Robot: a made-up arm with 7 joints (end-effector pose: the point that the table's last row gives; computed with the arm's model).
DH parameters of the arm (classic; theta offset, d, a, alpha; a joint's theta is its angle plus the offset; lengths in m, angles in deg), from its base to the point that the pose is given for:
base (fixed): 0 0 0 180
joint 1: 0 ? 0 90
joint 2: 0 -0.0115 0 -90
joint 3: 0 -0.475 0 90
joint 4: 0 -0.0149 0 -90
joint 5: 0 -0.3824 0 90
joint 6: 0 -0.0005 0 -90
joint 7: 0 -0.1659 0 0
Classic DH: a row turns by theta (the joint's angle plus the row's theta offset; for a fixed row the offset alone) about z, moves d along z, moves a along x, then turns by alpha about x.
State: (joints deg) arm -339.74 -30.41 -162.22 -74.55 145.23 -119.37 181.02
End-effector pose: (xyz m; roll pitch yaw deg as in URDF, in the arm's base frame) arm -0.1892 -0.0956 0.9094 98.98 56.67 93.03
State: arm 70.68 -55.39 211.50 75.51 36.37 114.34 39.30
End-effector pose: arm 0.0765 0.5457 0.2761 69.05 -77.33 -119.76
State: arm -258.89 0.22 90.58 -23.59 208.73 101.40 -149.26
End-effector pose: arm 0.2400 -0.1177 0.9562 -48.04 -37.99 15.83
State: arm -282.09 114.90 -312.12 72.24 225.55 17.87 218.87
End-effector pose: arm -0.2656 -0.5291 -0.3867 0.43 -29.85 -152.06
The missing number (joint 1, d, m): -0.218
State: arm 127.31 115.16 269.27 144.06 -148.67 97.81 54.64
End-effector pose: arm 0.0831 -0.4061 0.1729 104.50 -30.68 172.99
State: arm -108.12 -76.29 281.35 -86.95 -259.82 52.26 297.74
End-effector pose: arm 0.6301 -0.2701 0.3755 145.06 -43.18 -97.67
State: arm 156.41 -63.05 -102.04 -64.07 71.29 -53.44 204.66
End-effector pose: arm 0.3435 0.6699 0.4981 35.69 49.30 -43.78
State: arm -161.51 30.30 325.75 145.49 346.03 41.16 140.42
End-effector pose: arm -0.1637 -0.0614 0.1350 -9.19 39.54 140.59
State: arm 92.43 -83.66 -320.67 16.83 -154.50 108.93 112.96
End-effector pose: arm 0.0900 0.8220 0.3122 -19.85 -61.35 19.06
